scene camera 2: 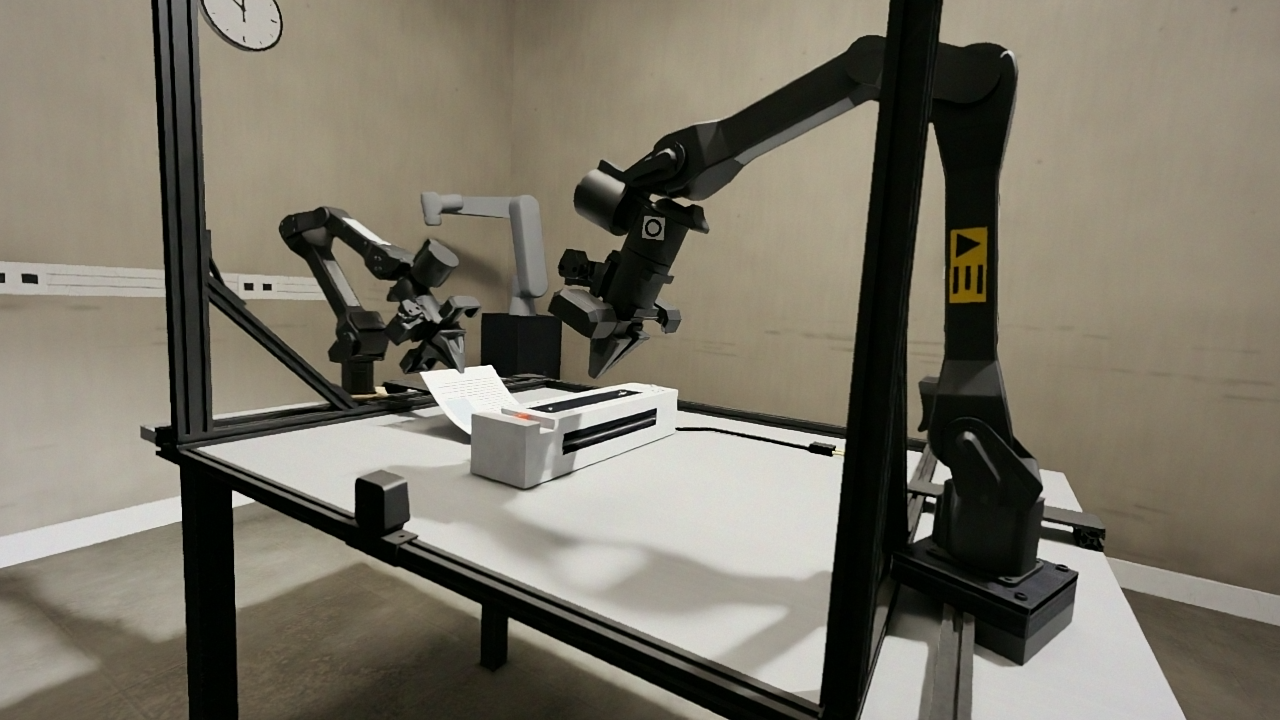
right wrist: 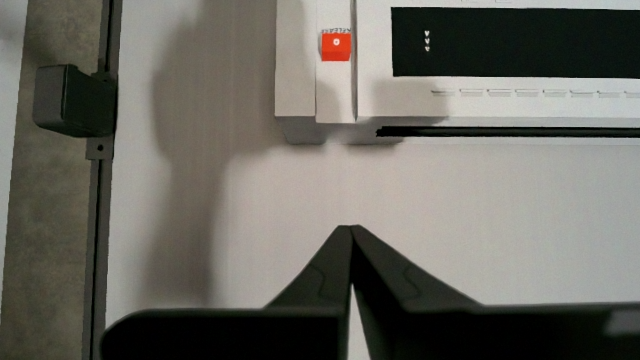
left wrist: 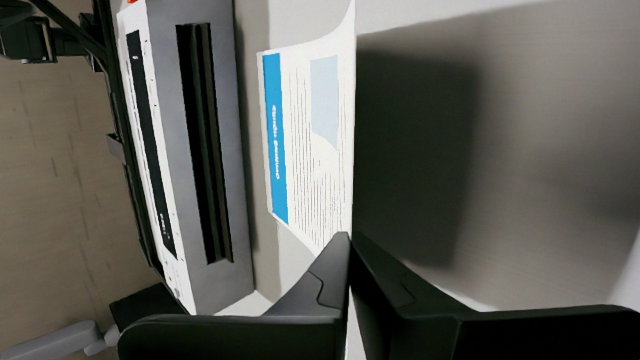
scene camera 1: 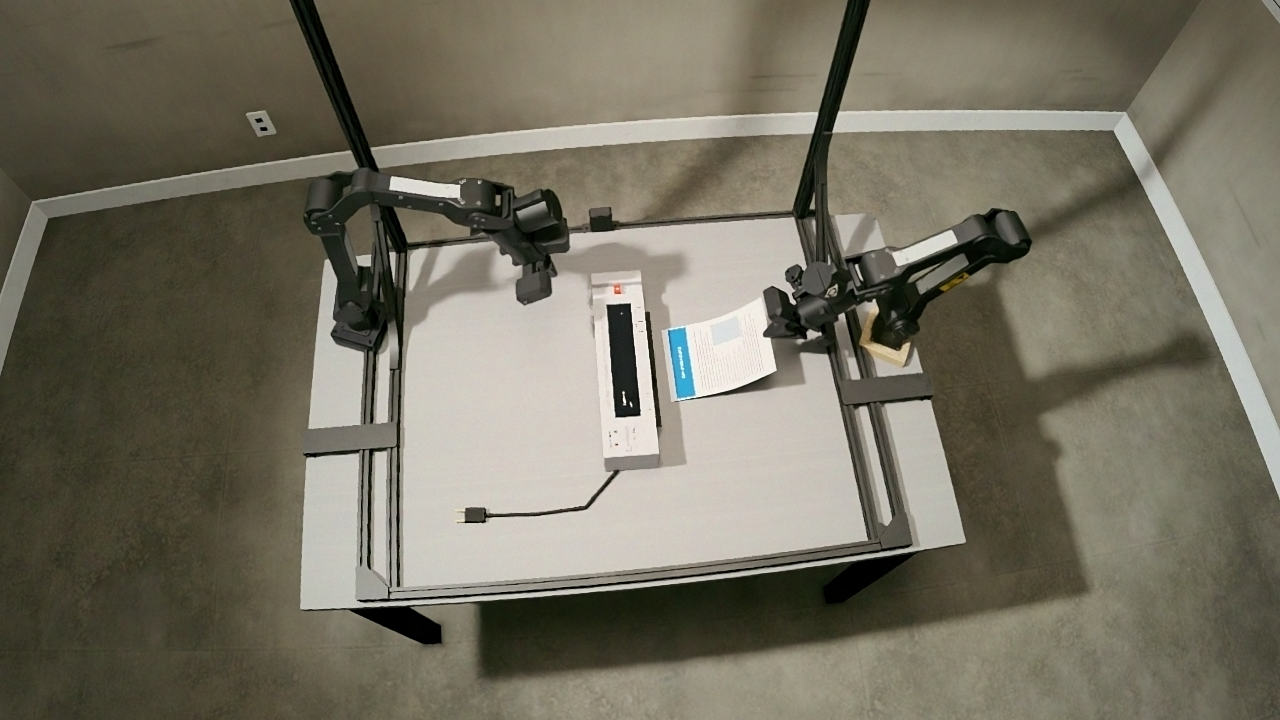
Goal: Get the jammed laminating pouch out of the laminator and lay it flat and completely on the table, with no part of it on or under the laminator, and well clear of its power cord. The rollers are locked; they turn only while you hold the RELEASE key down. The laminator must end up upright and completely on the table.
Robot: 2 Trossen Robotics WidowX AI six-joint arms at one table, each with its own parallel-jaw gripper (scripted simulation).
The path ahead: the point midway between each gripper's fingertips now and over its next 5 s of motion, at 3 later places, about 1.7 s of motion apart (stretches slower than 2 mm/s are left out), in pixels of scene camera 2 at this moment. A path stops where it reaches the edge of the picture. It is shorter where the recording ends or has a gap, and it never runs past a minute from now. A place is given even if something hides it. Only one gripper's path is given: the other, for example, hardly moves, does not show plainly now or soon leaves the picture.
The left gripper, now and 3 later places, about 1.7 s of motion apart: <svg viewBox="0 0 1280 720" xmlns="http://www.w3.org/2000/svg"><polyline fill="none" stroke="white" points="462,373 457,403 494,398 521,359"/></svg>
